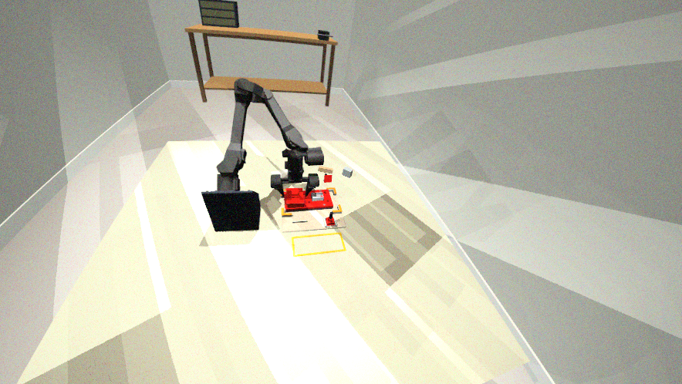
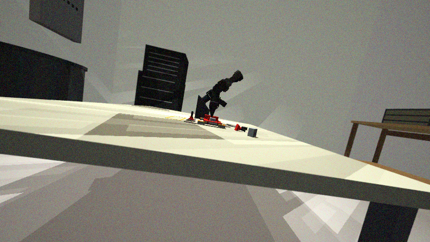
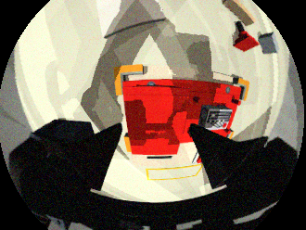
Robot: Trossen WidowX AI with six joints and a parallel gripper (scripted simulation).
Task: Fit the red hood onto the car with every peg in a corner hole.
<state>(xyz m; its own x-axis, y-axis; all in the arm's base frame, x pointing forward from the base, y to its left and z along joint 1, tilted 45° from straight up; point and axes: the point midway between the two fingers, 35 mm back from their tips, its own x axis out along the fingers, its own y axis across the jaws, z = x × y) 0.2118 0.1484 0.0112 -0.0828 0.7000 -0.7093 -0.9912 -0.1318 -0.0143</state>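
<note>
My gripper tip is now right at the hood.
</note>
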